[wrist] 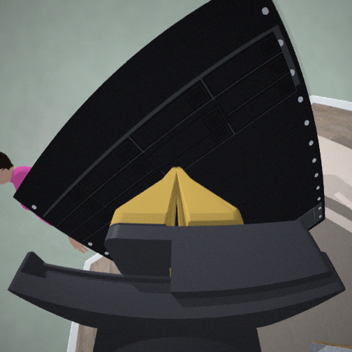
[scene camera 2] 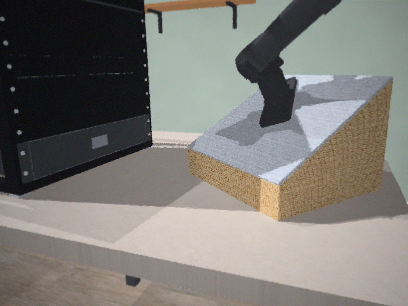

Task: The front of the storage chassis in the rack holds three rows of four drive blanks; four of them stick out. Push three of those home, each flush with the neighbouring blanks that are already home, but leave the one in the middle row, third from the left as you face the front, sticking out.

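Frame: origin at the arm's base, x ahead, y right, z down, level; metres.
Seen in the pictures: arm's base, origin of its link: [scene camera 2: 280, 102].
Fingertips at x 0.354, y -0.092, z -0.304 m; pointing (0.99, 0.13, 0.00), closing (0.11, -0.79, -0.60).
Note:
Pixels of each thing's top centre, then the offset from my fingertips to it. "*": a spot on its surface instead. Level surfaces: height alone.
- rack, a spot on its surface: [scene camera 2: 145, 65] * dx +0.105, dy +0.195, dz +0.209 m
- table, height of its surface: dz +0.483 m
- grey panel, centre of its top: [scene camera 2: 96, 125] dx +0.109, dy -0.038, dz +0.365 m
The black storage chassis [wrist: 172, 102] shows tilted in the wrist view, with three rows of four dark drive blanks. The middle-row blank third from the left [wrist: 214, 118] appears to stand out from its neighbours. The top-row blank [wrist: 196, 95] and bottom-row blank [wrist: 221, 133] of that column show beside it. The rightmost column [wrist: 278, 68] looks even. Depths at the lower left are too dark to tell. My gripper [wrist: 176, 173] is shut and empty; its yellow tips overlap the bottom edge of the blank rows, hiding part of the bottom row. Contact cannot be told.
The rack [scene camera 2: 145, 65] [wrist: 311, 165] stands at the left of the table [scene camera 2: 200, 235], with a grey panel [scene camera 2: 60, 152] low down. A wedge block [scene camera 2: 330, 150] with a grey sloped top stands to the right, under the dark arm [scene camera 2: 277, 50]. A person in pink [wrist: 21, 176] shows behind the rack.

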